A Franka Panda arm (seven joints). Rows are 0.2 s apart.
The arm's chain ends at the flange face. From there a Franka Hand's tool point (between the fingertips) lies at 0.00 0.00 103.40 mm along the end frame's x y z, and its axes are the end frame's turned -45 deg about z.
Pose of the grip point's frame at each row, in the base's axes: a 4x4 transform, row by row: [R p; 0 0 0 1], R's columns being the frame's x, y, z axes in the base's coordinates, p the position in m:
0.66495 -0.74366 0.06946 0.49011; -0.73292 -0.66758 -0.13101 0.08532; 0.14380 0.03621 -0.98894 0.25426; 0 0 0 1
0.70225 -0.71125 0.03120 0.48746; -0.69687 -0.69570 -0.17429 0.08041; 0.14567 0.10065 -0.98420 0.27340; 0 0 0 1
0.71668 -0.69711 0.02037 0.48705; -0.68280 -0.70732 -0.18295 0.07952; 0.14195 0.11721 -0.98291 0.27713; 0 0 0 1
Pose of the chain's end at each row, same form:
-0.05566 -0.99604 0.06946 0.48293; -0.99030 0.04620 -0.13101 0.09887; 0.12729 -0.07608 -0.98894 0.35652; 0 0 0 1
-0.00636 -0.99950 0.03120 0.48423; -0.98470 0.00083 -0.17429 0.09843; 0.17417 -0.03183 -0.98420 0.37517; 0 0 0 1
0.01384 -0.99970 0.02037 0.48494; -0.98296 -0.01734 -0.18295 0.09844; 0.18325 -0.01749 -0.98291 0.37876; 0 0 0 1

